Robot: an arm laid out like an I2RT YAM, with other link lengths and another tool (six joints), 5 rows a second.
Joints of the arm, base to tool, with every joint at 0 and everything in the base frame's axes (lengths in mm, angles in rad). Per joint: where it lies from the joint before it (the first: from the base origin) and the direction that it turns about. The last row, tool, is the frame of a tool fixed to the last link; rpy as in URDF.
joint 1: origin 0 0 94.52 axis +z
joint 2: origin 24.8 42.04 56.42 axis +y
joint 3: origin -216.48 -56.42 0 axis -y
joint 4: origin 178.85 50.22 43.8 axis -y
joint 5: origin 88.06 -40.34 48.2 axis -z
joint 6: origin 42.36 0 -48.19 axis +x
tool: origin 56 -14 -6 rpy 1.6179 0.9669 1.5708
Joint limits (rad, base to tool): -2.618..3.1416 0..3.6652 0..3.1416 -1.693..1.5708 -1.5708..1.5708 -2.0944..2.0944
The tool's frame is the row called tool.
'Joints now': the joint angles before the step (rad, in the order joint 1, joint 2, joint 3, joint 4, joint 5, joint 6). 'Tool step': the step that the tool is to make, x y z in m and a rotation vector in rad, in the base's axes. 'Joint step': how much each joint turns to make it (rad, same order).
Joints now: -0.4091 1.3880 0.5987 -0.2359 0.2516 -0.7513
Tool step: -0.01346 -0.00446 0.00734 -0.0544 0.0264 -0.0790
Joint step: -0.0054 -0.0496 -0.0015 -0.0603 0.0897 0.0336
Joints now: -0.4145 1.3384 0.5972 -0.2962 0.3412 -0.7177
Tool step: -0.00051 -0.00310 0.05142 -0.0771 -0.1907 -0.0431
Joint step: -0.0065 -0.2075 0.0565 -0.0707 0.0160 0.0358
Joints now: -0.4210 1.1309 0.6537 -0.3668 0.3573 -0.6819
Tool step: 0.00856 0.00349 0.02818 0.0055 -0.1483 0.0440
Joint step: -0.0007 -0.0801 0.0431 0.0049 -0.0779 0.0160
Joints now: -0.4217 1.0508 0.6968 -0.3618 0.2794 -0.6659
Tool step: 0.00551 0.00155 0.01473 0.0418 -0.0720 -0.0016
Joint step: 0.0000 -0.0065 0.0603 -0.0321 -0.0423 0.0546
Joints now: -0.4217 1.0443 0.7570 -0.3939 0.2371 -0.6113
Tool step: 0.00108 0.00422 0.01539 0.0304 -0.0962 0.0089
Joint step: 0.0000 -0.0473 0.0225 -0.0049 -0.0477 0.0492
